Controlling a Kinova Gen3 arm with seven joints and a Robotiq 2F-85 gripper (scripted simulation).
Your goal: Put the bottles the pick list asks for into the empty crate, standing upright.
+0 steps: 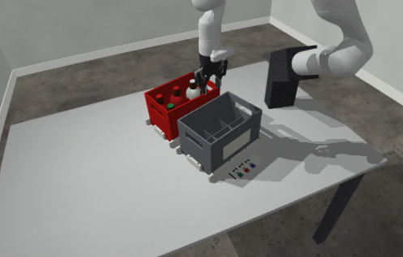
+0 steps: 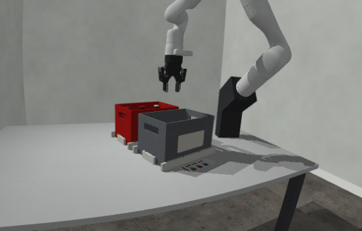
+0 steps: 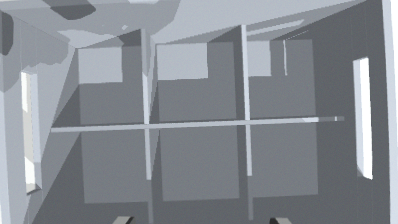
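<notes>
The green-label bottle is 140 mm ahead of my hand, 110 mm to the right of it and 190 mm below it. From my hand the other things lie so: red crate: 60 mm ahead, 180 mm to the right, 200 mm below; grey crate: 20 mm behind, 40 mm to the left, 200 mm below; blue-label bottle: 30 mm behind, 170 mm to the right, 190 mm below.
</notes>
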